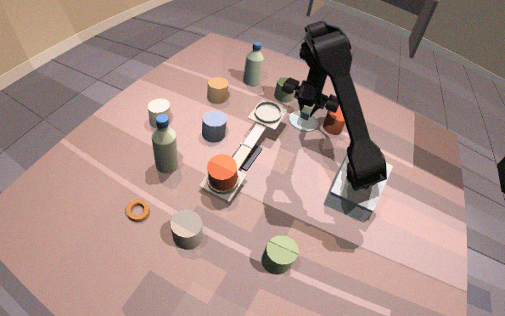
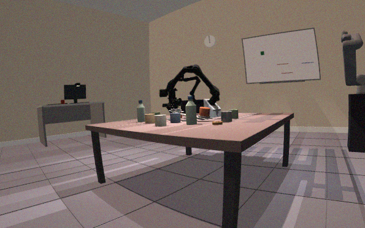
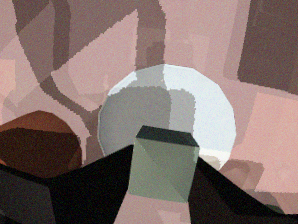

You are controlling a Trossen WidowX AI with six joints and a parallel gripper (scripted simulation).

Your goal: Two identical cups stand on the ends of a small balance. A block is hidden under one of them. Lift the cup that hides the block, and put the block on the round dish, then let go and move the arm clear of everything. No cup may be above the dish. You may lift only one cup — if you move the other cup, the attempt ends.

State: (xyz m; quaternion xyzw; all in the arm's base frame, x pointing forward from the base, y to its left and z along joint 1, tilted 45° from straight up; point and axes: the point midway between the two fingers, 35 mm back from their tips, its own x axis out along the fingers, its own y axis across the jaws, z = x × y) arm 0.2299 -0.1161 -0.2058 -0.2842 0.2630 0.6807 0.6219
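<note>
Now: gripper tip 1 cm below the pale green block. Round my gripper tip: white round dish 3 cm below; blue cup 22 cm to the left, 19 cm ahead; small balance 25 cm to the left, 9 cm ahead, 1 cm below.
</note>
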